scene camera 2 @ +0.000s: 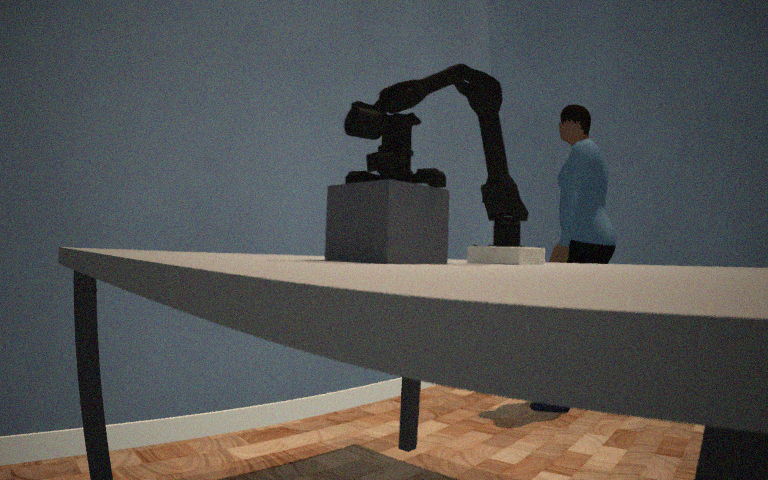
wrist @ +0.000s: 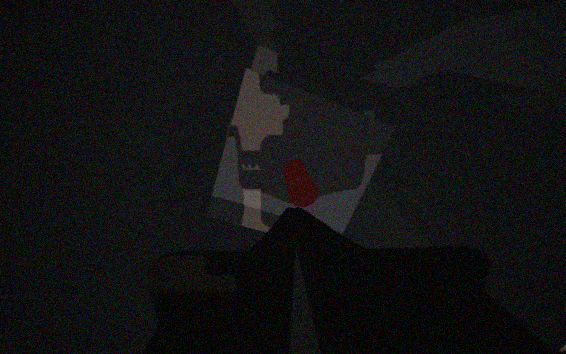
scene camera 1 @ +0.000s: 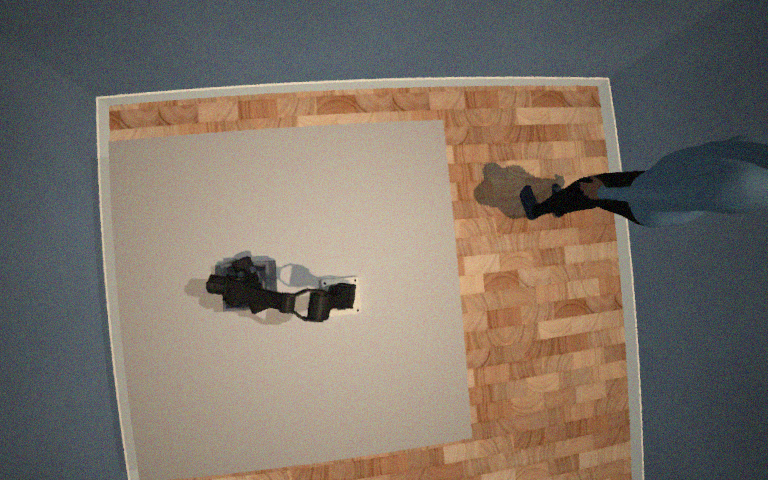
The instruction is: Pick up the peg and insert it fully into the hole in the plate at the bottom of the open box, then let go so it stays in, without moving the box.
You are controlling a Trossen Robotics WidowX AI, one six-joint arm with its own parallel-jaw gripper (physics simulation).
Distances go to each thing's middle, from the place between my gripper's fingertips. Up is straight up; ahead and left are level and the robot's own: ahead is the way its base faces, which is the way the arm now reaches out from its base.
Now: hand 2 cm short of the red peg (wrist: pixel 302 191), 1 cm to the right of it and 2 cm above it. From my hand the other things lie so: plate (wrist: pixel 273 122) (2 cm ahead, 1 cm to the left, 4 cm below).
